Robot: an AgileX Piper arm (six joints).
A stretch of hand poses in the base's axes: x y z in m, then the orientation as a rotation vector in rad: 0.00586 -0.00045 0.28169 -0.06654 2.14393 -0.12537; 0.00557 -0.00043 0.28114 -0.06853 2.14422 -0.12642; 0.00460 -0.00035 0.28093 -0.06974 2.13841 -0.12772; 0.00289 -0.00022 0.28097 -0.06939 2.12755 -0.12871; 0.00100 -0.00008 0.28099 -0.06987 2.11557 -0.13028; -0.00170 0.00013 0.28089 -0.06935 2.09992 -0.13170; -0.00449 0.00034 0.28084 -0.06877 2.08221 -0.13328; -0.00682 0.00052 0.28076 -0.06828 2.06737 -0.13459; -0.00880 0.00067 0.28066 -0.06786 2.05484 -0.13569; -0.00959 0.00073 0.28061 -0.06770 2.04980 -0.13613
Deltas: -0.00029 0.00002 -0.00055 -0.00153 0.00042 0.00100; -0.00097 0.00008 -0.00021 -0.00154 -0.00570 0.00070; -0.00171 0.00013 0.00004 -0.00083 -0.01084 0.00000; -0.00189 0.00014 0.00002 -0.00161 -0.01189 0.00043; -0.00270 0.00021 -0.00010 -0.00120 -0.01562 -0.00001; -0.00279 0.00021 -0.00005 -0.00135 -0.01767 0.00000; -0.00233 0.00018 -0.00008 -0.00113 -0.01481 0.00000; -0.00198 0.00015 -0.00010 -0.00095 -0.01250 -0.00001; -0.00079 0.00006 -0.00005 -0.00039 -0.00503 0.00000
